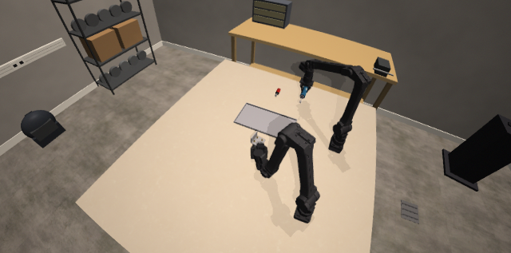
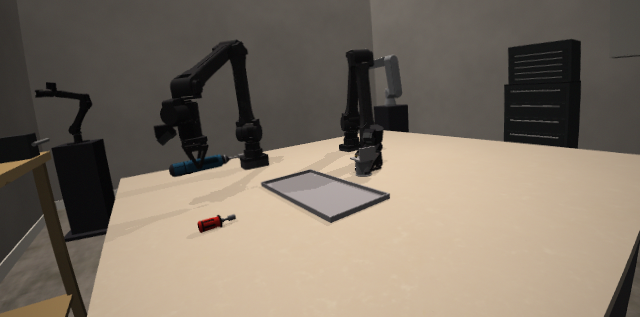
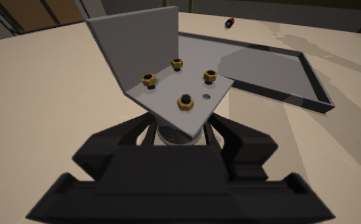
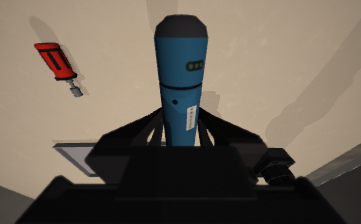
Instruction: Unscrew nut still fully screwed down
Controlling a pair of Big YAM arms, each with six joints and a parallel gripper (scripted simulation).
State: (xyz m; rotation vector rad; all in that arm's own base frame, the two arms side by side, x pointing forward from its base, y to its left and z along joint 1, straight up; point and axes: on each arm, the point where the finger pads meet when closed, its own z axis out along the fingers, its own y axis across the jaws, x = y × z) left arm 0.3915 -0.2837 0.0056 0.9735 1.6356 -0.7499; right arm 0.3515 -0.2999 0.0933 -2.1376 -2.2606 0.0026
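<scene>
My left gripper is now 10 mm below the joint module. The rest, counted from my left hand: red-handled tool: 170 mm ahead, 550 mm to the right, 10 mm below; bracket: 50 mm above; grey tray: 70 mm ahead, 220 mm to the right, 20 mm below.
</scene>
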